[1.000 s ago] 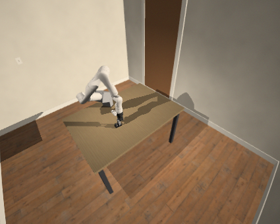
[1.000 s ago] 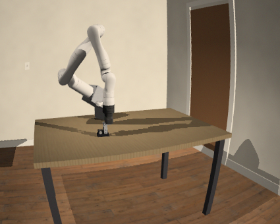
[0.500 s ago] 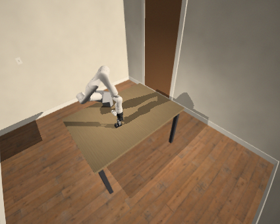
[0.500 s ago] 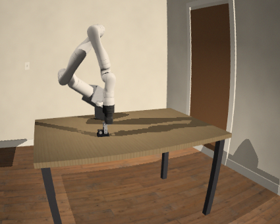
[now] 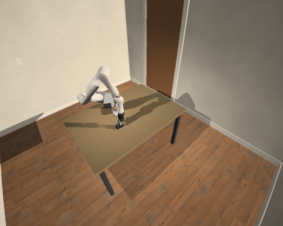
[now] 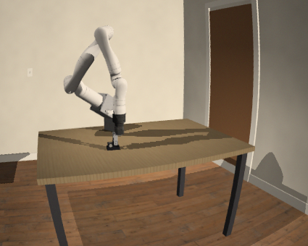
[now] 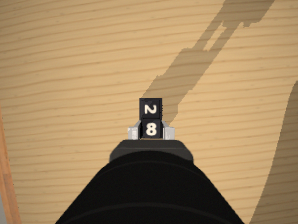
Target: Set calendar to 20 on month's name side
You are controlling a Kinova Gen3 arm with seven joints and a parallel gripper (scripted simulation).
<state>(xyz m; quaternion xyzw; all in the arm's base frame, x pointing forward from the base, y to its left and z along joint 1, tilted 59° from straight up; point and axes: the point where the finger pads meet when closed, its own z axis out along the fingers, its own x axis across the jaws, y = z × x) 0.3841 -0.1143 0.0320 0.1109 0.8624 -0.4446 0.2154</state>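
Now: hand 40 mm above the dark tray, 10 mm to the left of it and 10 mm past it. Round my hand: dark cube (10 mm below).
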